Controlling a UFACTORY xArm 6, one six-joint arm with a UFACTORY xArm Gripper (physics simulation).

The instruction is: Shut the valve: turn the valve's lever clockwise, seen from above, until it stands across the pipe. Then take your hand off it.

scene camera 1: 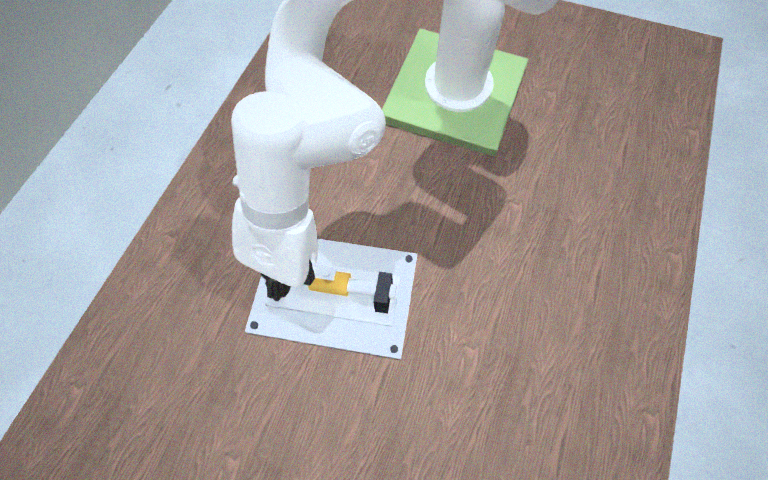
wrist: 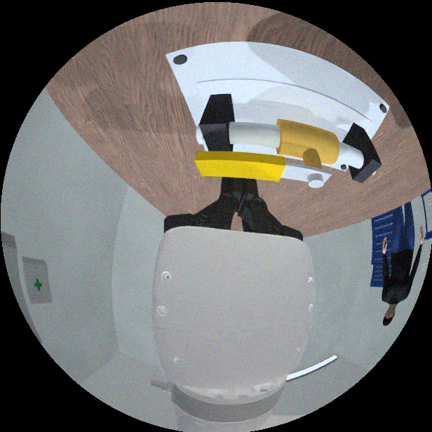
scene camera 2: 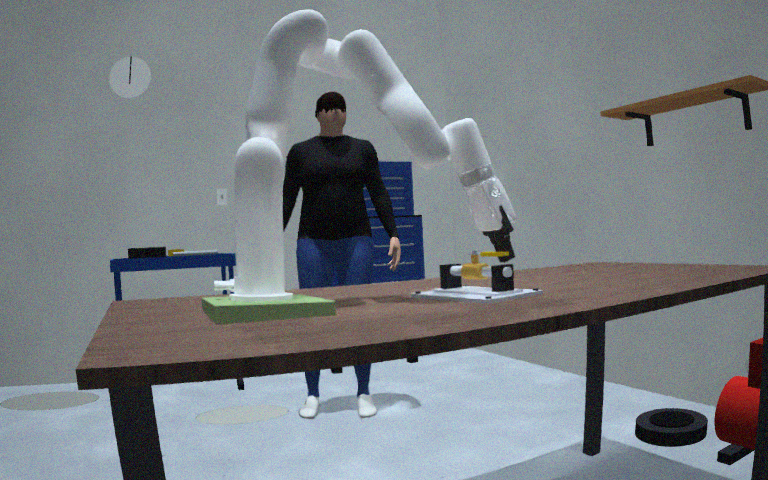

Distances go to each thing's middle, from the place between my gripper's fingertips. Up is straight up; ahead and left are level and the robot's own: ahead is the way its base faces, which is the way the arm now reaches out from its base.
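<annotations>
The pale base plate (scene camera 1: 368, 338), if you count from my hand, sits 70 mm below, 60 mm behind and 50 mm to the left of it.
</annotations>
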